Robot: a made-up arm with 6 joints.
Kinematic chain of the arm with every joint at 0, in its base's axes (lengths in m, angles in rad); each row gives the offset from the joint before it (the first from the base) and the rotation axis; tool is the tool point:
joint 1: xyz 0 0 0.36 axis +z
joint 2: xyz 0.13 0 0 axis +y
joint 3: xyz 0 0 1 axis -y
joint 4: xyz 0 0 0.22 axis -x
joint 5: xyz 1.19 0 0 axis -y
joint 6: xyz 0.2 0 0 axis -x
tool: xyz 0 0 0
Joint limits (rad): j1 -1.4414..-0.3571 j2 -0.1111..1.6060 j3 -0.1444..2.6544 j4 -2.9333..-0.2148 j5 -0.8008..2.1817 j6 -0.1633..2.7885
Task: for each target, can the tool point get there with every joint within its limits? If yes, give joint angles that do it. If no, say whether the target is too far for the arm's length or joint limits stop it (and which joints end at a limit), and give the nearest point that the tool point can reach.
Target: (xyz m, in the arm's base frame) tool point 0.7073 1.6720 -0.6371
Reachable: no: joint limits stop it (at a limit: joint 1, joint 2, joint 3, joint 5) | nearest point 1.0137 -0.2466 -1.0092 | short by 1.978 m
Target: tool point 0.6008 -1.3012 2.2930
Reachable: yes | joints -1.2029 0.3342 0.9302 -2.0843 -0.5606 1.1446
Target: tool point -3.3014 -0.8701 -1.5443
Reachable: no: too far | nearest point -0.0497 -1.1094 -0.9228 | short by 3.319 m
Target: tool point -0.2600 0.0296 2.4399
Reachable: yes | joints -0.6957 0.2962 2.1132 -0.8465 1.2888 1.1216
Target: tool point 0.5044 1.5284 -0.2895
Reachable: no: joint limits stop it (at a limit: joint 1, joint 2, joint 3, joint 4) | nearest point -0.1947 1.1763 1.3920 | short by 1.855 m
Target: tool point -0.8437 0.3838 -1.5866
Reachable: no: joint limits stop it (at a limit: joint 1, joint 2, joint 3) | nearest point 0.0439 -0.9680 -0.9578 | short by 1.735 m
